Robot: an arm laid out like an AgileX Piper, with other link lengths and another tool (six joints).
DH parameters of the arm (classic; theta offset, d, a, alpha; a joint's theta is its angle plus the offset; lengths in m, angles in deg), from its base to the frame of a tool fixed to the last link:
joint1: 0 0.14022 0 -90
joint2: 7.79 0 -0.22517 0
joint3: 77.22 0 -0.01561 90
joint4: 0 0.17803 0 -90
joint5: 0 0 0 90
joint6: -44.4 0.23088 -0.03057 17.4
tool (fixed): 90 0.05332 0 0
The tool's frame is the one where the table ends.
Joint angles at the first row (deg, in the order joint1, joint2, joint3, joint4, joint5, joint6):
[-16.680, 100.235, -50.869, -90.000, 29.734, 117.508]
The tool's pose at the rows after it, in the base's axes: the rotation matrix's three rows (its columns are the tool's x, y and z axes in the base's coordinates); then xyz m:
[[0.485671 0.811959 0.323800], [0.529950 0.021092 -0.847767], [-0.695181 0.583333 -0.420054]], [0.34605 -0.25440 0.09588]
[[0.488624 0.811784 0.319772], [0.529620 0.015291 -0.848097], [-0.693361 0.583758 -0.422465]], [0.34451 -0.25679 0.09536]
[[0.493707 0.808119 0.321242], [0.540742 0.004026 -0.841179], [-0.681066 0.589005 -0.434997]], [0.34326 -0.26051 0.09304]
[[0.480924 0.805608 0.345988], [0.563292 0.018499 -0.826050], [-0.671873 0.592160 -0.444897]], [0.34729 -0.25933 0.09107]
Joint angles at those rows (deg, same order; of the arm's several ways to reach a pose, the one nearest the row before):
[-16.680, 100.235, -50.868, -89.977, 29.522, 117.453]
[-17.285, 100.236, -50.869, -90.030, 29.172, 117.399]
[-19.028, 100.236, -50.911, -90.441, 27.251, 117.400]
[-20.480, 100.235, -50.912, -91.994, 24.522, 117.394]

